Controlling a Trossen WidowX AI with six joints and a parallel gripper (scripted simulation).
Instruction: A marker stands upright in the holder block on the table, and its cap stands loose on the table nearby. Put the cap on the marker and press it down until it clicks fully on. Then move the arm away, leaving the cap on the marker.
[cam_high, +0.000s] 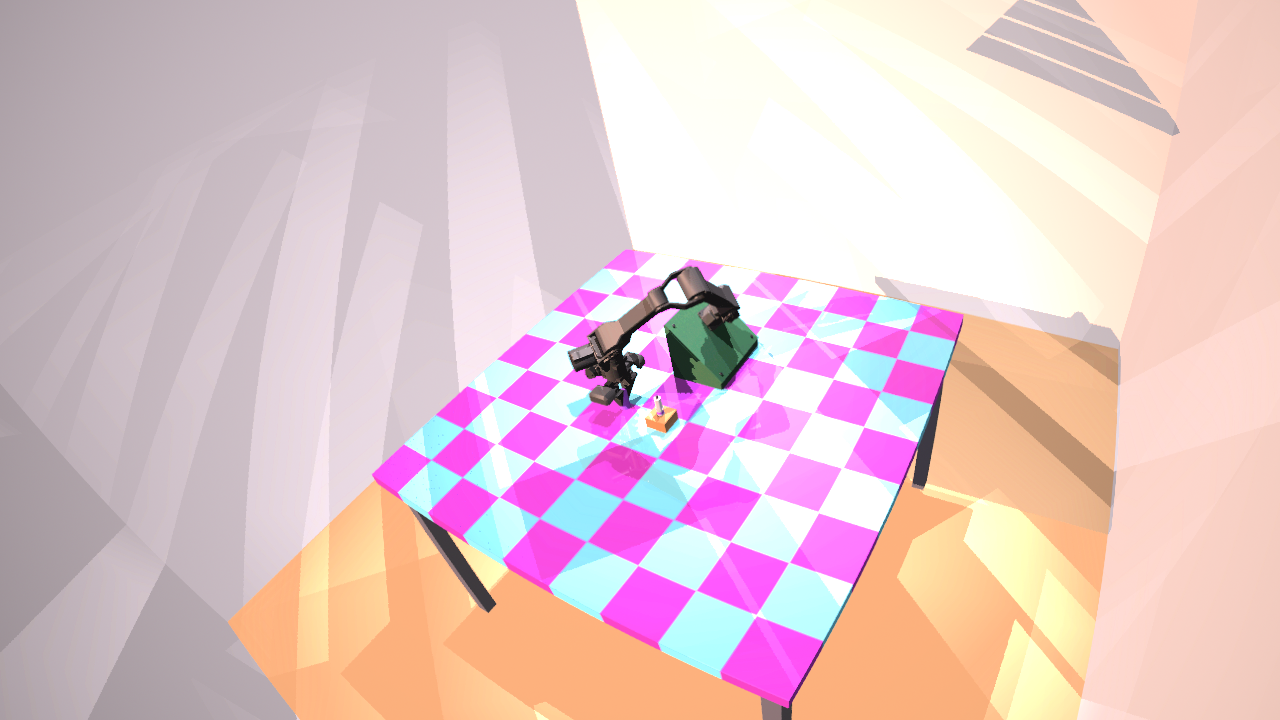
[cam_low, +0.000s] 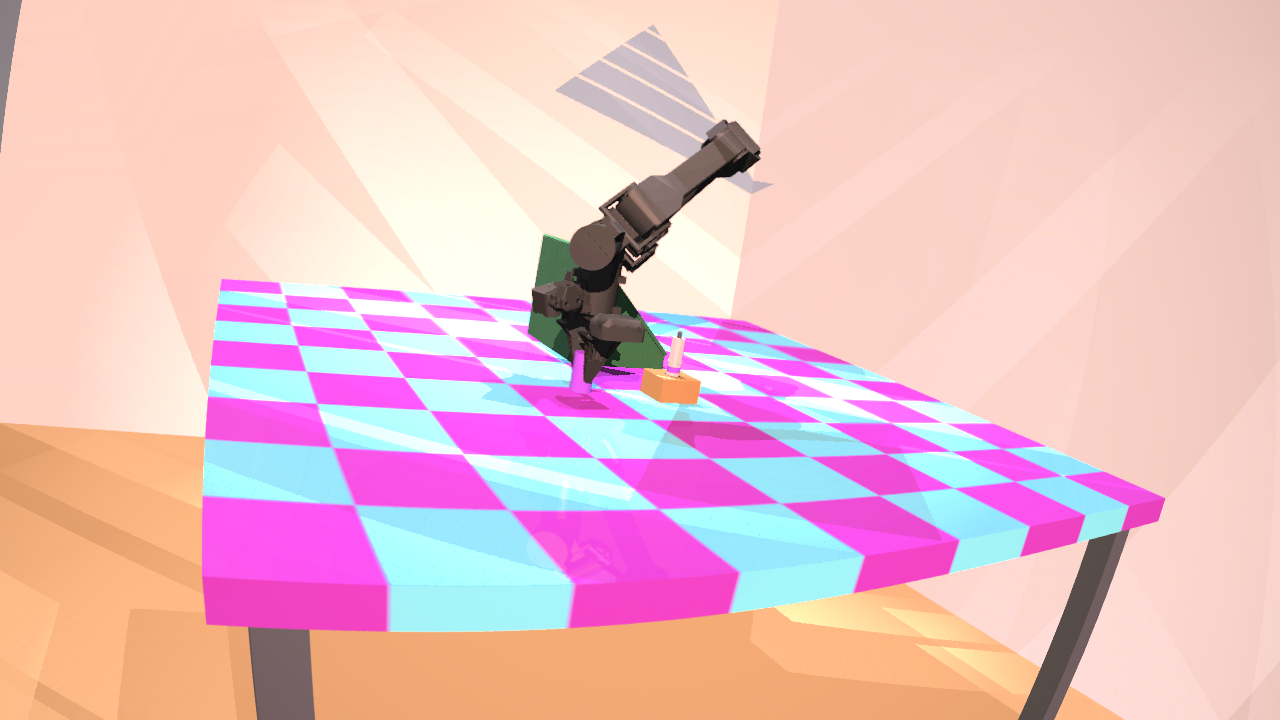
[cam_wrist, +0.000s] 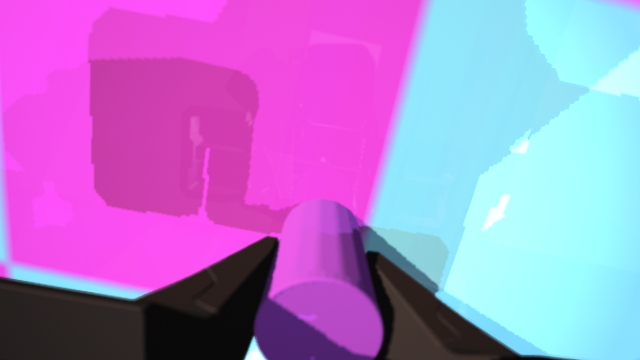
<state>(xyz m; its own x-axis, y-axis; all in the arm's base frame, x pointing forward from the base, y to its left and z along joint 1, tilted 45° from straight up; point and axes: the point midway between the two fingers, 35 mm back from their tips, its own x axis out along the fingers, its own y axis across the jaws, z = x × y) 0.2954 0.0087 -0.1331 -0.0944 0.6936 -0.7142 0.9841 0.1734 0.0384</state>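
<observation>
My gripper tip is 130 mm to the right of the orange holder block. The rest, counted from my gripper tip: purple cap (10 mm above).
</observation>
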